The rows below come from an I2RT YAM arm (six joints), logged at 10 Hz.
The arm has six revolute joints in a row. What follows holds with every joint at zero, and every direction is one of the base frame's. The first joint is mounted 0.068 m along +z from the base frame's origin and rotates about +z. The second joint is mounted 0.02 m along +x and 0.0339 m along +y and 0.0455 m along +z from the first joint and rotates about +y. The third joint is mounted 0.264 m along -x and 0.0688 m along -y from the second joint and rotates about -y. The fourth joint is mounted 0.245 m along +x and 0.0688 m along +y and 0.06 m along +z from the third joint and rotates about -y. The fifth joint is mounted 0.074 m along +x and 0.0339 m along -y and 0.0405 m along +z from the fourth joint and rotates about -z. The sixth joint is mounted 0.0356 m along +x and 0.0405 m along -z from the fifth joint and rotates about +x. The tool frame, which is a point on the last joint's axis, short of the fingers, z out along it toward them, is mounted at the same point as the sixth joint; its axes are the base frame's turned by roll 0, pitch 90 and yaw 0 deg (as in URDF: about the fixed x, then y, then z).
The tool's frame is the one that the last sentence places.
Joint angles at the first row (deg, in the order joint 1, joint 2, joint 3, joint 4, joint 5, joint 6):
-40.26, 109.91, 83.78, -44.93, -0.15, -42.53
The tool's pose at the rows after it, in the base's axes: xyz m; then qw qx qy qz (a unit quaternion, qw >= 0):
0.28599 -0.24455 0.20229 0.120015 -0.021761 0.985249 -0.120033
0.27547 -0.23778 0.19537 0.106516 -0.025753 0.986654 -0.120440
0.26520 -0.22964 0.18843 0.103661 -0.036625 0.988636 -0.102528
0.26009 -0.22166 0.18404 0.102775 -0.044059 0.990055 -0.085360
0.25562 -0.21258 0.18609 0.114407 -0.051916 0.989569 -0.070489
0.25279 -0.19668 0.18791 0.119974 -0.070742 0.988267 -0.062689
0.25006 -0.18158 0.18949 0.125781 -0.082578 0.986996 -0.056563
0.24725 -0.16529 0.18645 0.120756 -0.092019 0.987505 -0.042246
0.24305 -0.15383 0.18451 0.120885 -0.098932 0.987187 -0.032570
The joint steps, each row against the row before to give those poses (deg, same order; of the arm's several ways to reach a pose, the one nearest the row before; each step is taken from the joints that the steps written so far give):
-0.17, -3.42, -5.06, 2.21, 1.26, -0.62
-0.17, -1.82, -3.82, 0.88, 0.92, -0.77
-0.24, -1.73, -3.59, 0.23, -1.53, -1.24
0.31, -1.08, -2.21, -0.30, -1.39, -0.35
0.46, -2.00, -1.92, -0.26, -2.14, -0.17
1.75, -2.64, -2.63, -0.09, -0.91, -0.31
1.81, -2.52, -2.46, 0.05, -0.66, 0.52
2.14, -1.76, -2.46, -0.67, -0.48, 1.07
1.33, -1.72, -2.20, -0.11, -0.65, 0.58

